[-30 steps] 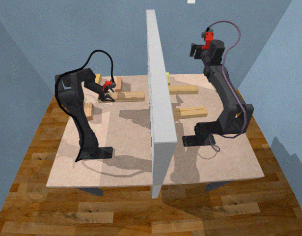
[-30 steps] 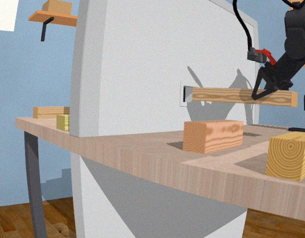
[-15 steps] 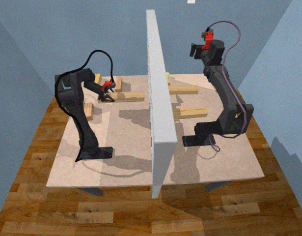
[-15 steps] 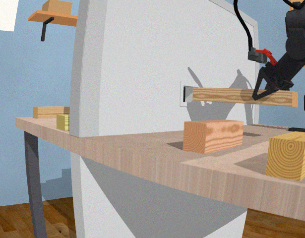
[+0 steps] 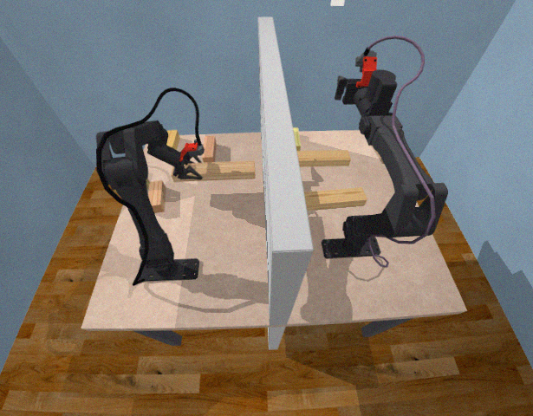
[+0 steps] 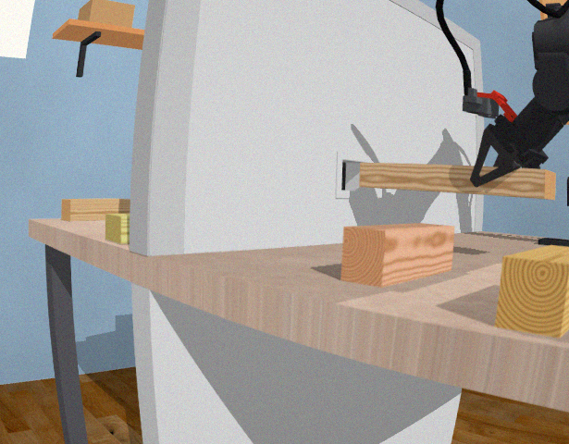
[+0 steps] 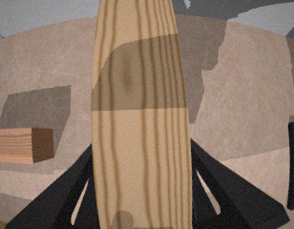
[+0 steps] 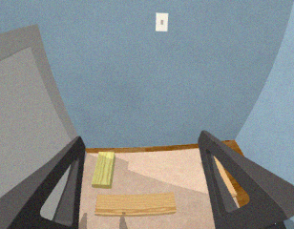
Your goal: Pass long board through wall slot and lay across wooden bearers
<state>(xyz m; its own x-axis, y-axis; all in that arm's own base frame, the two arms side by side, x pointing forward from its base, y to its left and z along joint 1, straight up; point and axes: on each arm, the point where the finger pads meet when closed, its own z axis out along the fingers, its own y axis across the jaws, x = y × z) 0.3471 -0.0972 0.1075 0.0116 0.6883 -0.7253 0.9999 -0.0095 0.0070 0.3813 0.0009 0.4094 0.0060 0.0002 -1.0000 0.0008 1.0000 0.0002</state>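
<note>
Now: left hand 5 cm to the left of the long board. Also, from my left hand: orange block 22 cm ahead, 8 cm below, 2 cm to the right; yellow block 30 cm ahead, 17 cm to the left, 8 cm below; yellow-green offcut 41 cm to the right, 25 cm ahead, 9 cm below.
</note>
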